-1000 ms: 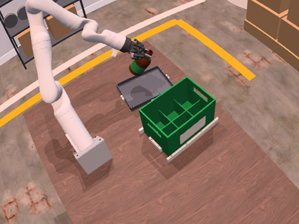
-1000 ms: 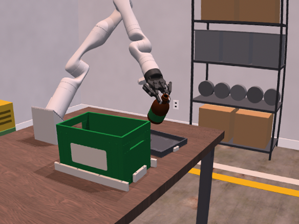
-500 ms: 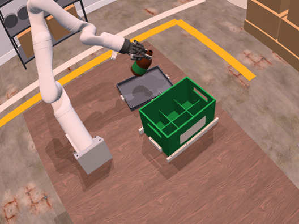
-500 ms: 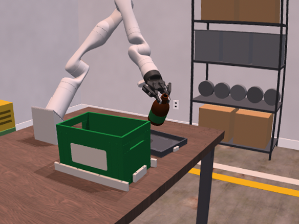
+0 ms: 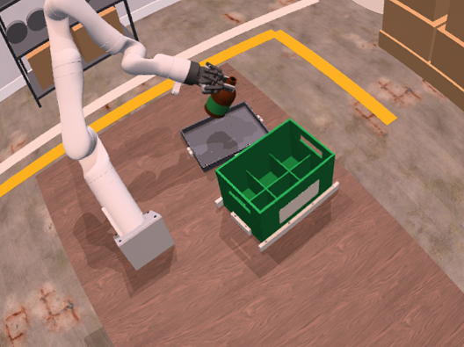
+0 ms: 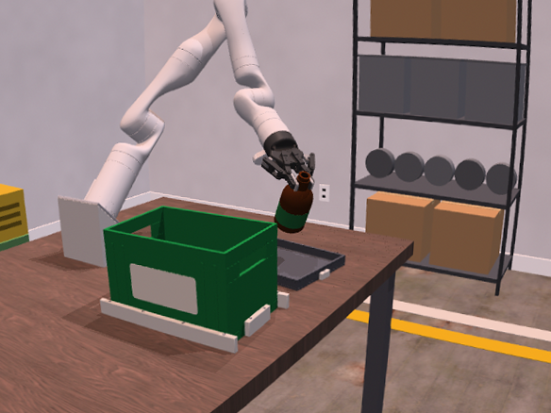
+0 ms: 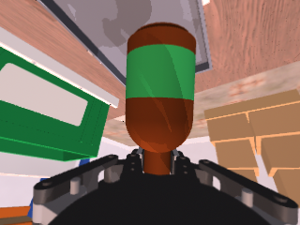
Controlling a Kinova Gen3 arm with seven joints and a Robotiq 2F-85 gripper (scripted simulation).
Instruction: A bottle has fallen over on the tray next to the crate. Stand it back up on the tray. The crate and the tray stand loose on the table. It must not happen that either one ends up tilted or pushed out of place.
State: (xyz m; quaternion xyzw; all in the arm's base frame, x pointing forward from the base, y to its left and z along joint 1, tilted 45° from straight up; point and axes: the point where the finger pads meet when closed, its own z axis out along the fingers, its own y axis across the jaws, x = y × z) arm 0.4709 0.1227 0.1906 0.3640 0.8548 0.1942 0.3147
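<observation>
The bottle is 2 cm behind my hand, 1 cm to the left of it and 5 cm below it. The rest, counted from my hand: green crate: 4 cm behind, 32 cm to the right, 12 cm below; then dark grey tray: 5 cm behind, 2 cm to the right, 19 cm below.
</observation>
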